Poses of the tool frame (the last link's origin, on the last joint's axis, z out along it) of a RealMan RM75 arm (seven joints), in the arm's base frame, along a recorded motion.
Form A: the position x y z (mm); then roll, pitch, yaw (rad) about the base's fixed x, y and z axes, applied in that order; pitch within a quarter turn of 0, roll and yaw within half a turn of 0.
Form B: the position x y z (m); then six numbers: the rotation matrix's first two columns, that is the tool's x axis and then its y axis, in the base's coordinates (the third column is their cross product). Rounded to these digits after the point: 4 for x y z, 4 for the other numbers.
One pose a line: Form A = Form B
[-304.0 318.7 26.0 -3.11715 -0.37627 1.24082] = [-0.3040 0.3187 0.0260 0.3014 0.8799 0.3675 0.9487 -0.3154 -0.0227]
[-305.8 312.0 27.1 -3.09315 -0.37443 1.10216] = [-0.3058 0.3120 0.0271 0.4204 0.8304 0.3657 0.8991 -0.4353 -0.0451]
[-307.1 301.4 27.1 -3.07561 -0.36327 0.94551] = [-0.3071 0.3014 0.0271 0.5471 0.7579 0.3553 0.8227 -0.5651 -0.0616]
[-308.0 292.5 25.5 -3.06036 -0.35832 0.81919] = [-0.3080 0.2925 0.0255 0.6394 0.6842 0.3507 0.7476 -0.6598 -0.0760]
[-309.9 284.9 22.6 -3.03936 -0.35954 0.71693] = [-0.3099 0.2849 0.0226 0.7056 0.6151 0.3518 0.6807 -0.7263 -0.0955]
